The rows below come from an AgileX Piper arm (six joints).
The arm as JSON. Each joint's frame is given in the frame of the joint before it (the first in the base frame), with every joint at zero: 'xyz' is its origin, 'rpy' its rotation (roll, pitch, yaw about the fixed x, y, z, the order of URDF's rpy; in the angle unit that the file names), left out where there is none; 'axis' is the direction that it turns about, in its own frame. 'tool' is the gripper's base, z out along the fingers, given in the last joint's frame.
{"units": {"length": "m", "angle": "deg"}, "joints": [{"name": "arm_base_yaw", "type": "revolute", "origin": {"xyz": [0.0, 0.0, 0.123]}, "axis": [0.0, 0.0, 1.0]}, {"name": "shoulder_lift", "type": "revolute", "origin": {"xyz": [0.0, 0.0, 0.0]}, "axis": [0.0, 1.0, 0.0]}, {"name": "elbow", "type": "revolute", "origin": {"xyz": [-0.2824, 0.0, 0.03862]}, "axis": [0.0, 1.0, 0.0]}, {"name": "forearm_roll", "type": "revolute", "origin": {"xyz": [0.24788, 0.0, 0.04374]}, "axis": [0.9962, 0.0, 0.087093]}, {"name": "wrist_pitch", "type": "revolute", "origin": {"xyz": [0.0, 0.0, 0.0]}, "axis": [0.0, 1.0, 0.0]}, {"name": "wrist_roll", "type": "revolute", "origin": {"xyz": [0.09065, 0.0, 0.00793]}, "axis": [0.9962, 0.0, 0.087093]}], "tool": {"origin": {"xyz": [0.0, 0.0, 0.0], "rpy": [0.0, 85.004, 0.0]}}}
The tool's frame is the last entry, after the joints.
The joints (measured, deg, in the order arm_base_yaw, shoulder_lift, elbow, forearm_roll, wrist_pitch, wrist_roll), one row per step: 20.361 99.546 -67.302 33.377 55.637 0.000; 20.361 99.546 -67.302 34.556 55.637 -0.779; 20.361 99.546 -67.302 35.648 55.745 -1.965; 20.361 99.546 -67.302 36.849 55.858 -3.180; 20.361 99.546 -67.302 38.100 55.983 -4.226; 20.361 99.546 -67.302 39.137 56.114 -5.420; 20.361 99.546 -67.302 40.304 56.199 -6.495; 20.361 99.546 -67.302 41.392 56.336 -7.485; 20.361 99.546 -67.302 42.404 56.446 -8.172; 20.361 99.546 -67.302 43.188 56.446 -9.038; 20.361 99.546 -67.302 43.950 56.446 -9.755
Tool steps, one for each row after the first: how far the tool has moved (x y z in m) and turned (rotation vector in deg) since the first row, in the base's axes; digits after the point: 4 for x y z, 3 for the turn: -0.0001 0.0013 0.0008 0.970 -0.023 0.136; -0.0003 0.0026 0.0015 1.859 -0.196 0.711; -0.0005 0.0039 0.0023 2.842 -0.365 1.255; -0.0007 0.0053 0.0032 3.873 -0.441 1.628; -0.0010 0.0064 0.0040 4.728 -0.666 2.223; -0.0011 0.0077 0.0048 5.694 -0.848 2.624; -0.0013 0.0089 0.0057 6.600 -0.977 3.010; -0.0014 0.0099 0.0065 7.446 -0.997 3.159; -0.0014 0.0108 0.0071 8.093 -1.274 3.502; -0.0013 0.0116 0.0077 8.724 -1.482 3.727
